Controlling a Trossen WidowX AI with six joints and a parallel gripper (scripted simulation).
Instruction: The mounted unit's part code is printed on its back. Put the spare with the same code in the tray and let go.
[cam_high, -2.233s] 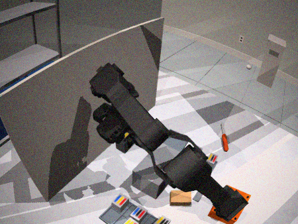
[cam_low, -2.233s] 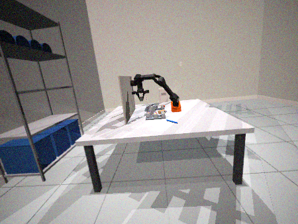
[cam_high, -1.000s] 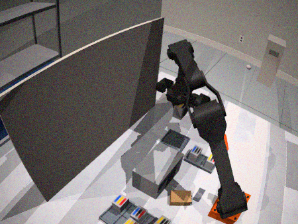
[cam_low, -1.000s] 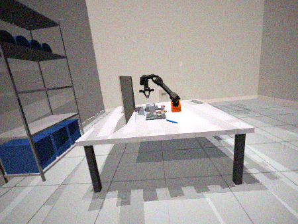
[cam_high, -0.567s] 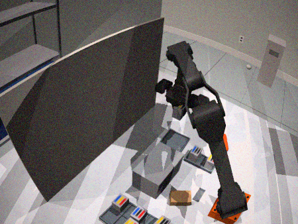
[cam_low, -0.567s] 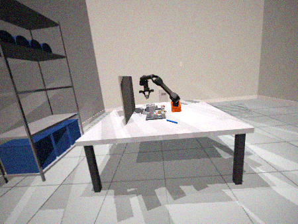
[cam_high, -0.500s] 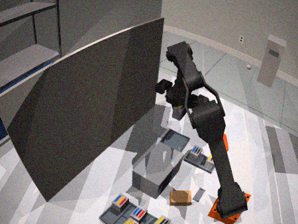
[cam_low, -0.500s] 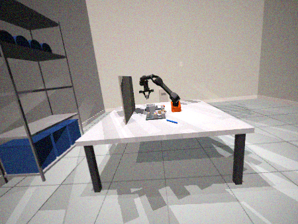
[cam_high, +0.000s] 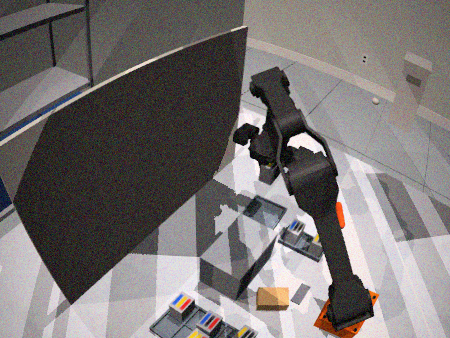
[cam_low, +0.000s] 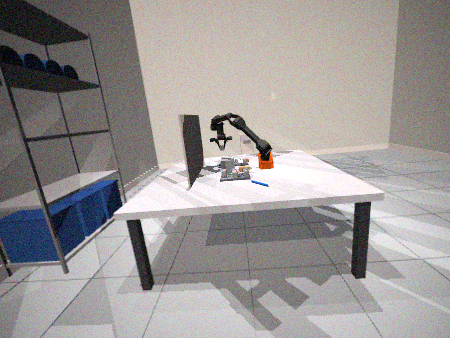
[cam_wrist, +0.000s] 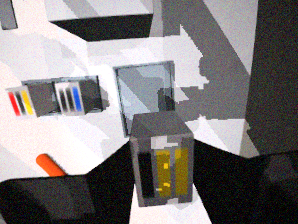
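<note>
The square grey tray lies 14 cm below my gripper tip. The rest, counted from my gripper tip: mounted unit: 19 cm to the left, 10 cm below, 7 cm behind; then cardboard box: 20 cm to the left, 19 cm behind, 13 cm below; then tall grey panel: 21 cm to the left, 17 cm ahead, 8 cm above.
</note>
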